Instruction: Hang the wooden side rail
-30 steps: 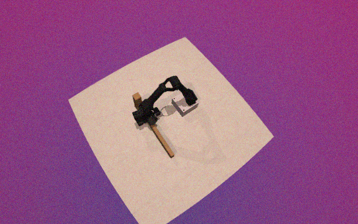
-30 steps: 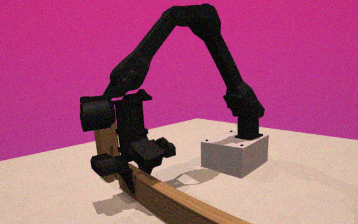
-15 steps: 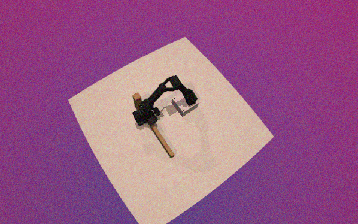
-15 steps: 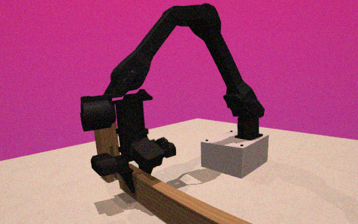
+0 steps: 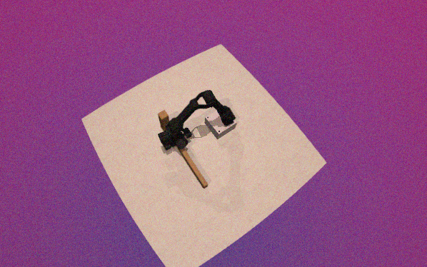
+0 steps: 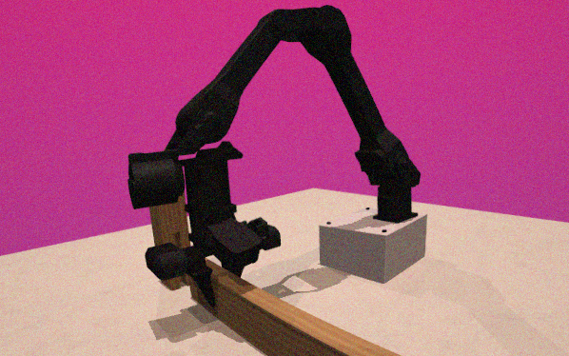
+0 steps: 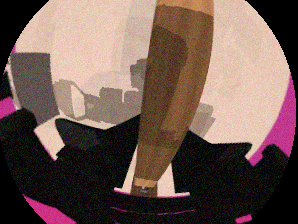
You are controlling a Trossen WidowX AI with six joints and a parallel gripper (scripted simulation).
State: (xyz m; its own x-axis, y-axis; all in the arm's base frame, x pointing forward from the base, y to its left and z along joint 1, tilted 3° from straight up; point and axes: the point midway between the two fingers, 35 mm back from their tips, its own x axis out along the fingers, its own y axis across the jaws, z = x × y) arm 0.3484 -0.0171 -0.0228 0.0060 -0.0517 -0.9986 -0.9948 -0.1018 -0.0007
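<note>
Right now the wooden headboard post is 150 mm to the right of my gripper tip, 60 mm above it and 20 mm ahead of it.
</note>
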